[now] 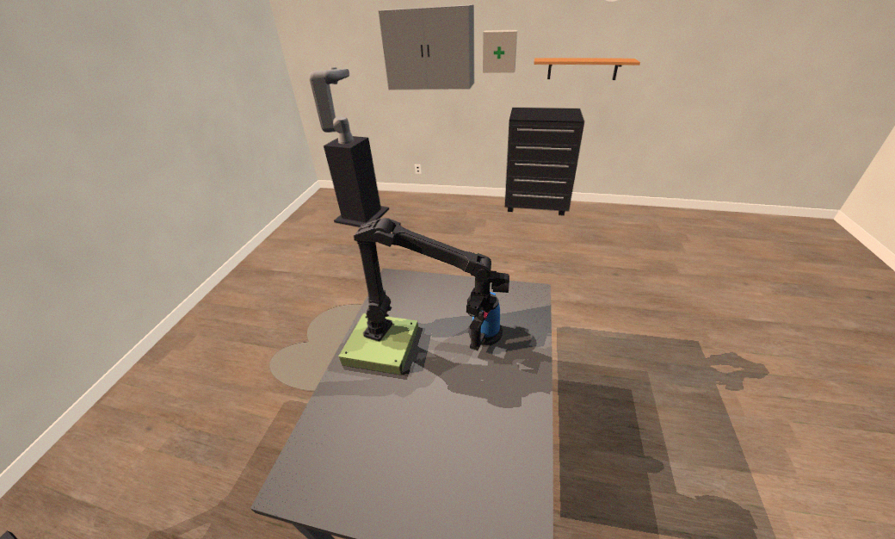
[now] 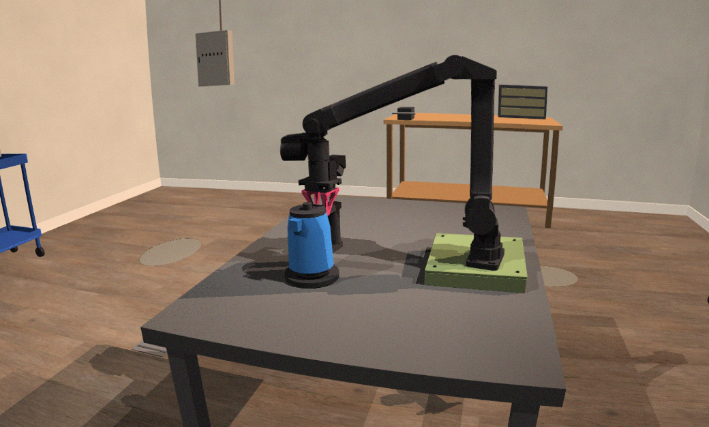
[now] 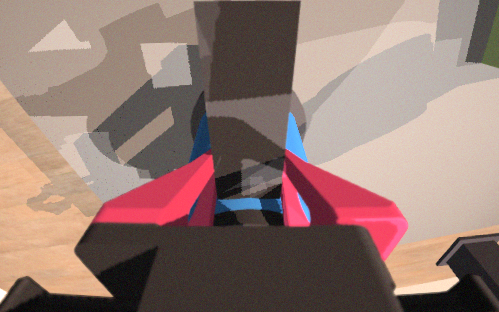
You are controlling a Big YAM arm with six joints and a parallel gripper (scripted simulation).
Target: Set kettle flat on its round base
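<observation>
My hand is 50 mm above the blue kettle and 30 mm to the right of it. Also, from my hand: round black base (160 mm below, 60 mm to the left).
</observation>
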